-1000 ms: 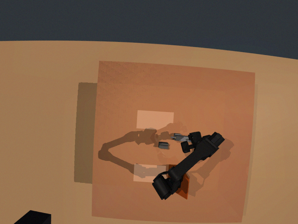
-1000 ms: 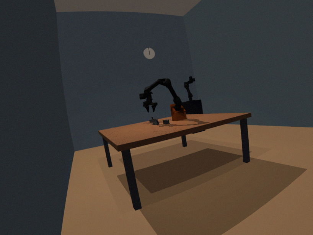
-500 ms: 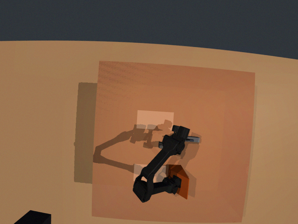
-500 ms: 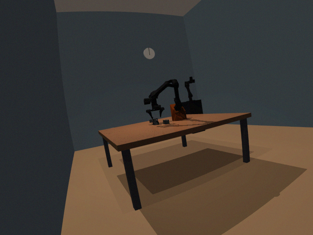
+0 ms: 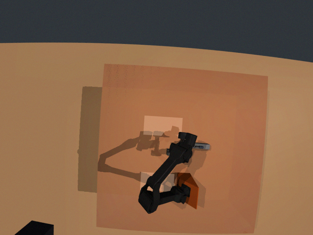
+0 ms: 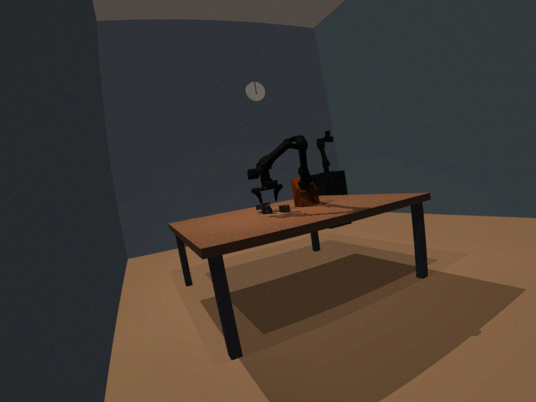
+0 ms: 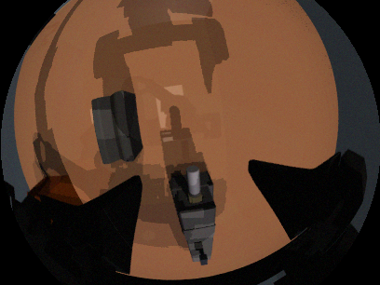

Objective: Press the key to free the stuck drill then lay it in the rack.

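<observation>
My gripper tip is 70 mm to the left of the drill and 20 mm above it. From my gripper tip the other things lie so: dark block 80 mm behind, 40 mm to the left, 50 mm below.
</observation>
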